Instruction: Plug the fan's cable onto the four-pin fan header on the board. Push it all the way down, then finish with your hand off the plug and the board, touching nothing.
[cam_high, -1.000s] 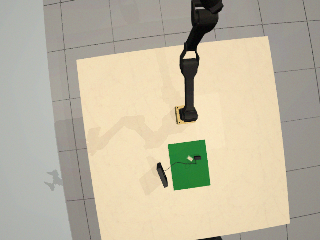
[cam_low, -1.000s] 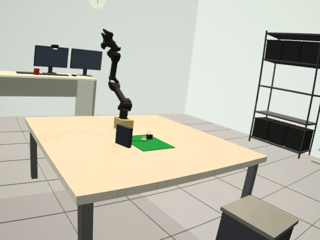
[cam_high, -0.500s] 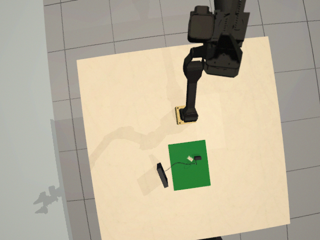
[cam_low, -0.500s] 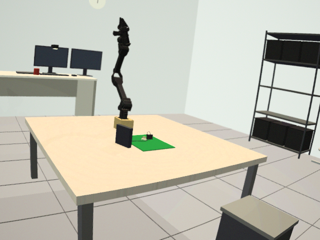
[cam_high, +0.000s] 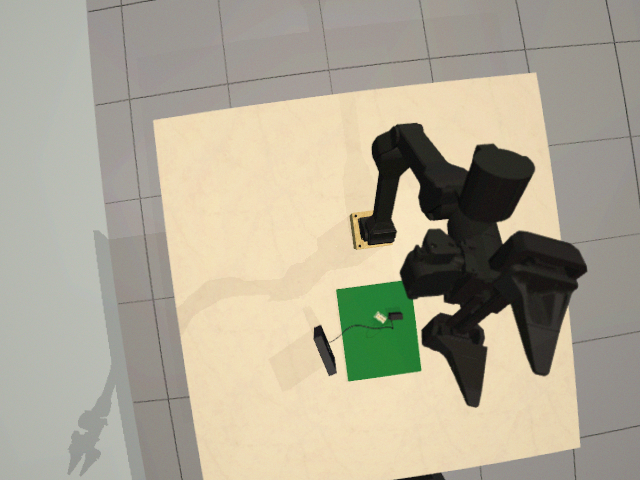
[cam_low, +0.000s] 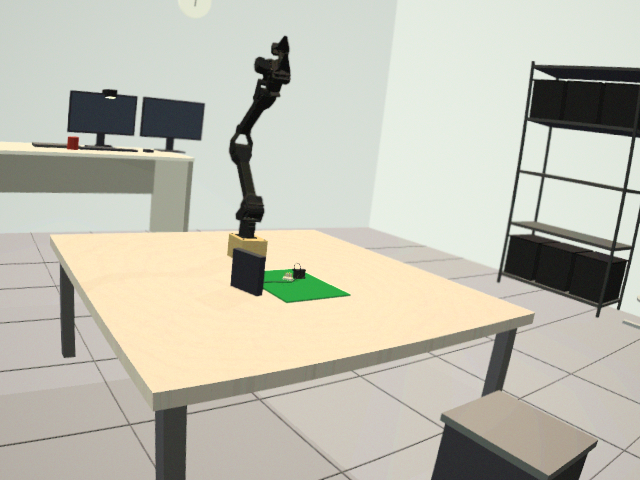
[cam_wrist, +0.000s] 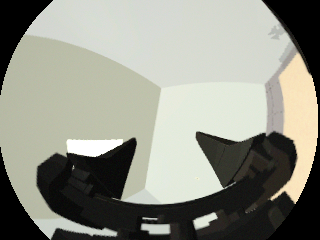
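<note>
The dark plug is 76 cm below my gripper tip, 13 cm ahead of it and 7 cm to the left of it. Also, from my gripper tip: green board: 79 cm below, 17 cm ahead, 1 cm to the left; black fan: 72 cm below, 18 cm ahead, 16 cm to the right; four-pin header: 77 cm below, 13 cm ahead, 2 cm to the left.
</note>
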